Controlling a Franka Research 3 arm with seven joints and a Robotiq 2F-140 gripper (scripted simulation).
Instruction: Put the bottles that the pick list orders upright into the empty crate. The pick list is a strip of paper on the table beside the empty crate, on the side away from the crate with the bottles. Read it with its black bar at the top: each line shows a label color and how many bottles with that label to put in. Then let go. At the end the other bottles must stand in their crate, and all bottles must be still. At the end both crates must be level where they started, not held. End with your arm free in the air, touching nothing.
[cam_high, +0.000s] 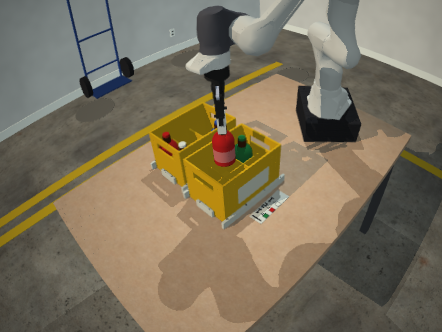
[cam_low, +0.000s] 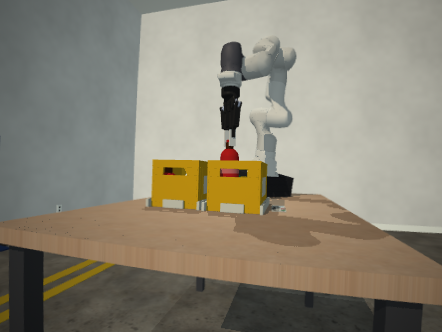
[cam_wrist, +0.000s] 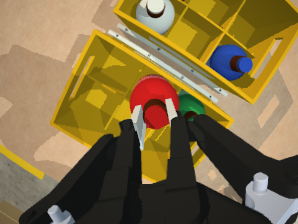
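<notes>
My gripper is now 80 mm above the red-label bottle. Also, from my hand: white-capped bottle (180 mm below, 120 mm to the right, 90 mm ahead); then blue-label bottle (180 mm below, 140 mm to the right, 80 mm behind); then green bottle (180 mm below, 90 mm behind, 10 mm to the right).
</notes>
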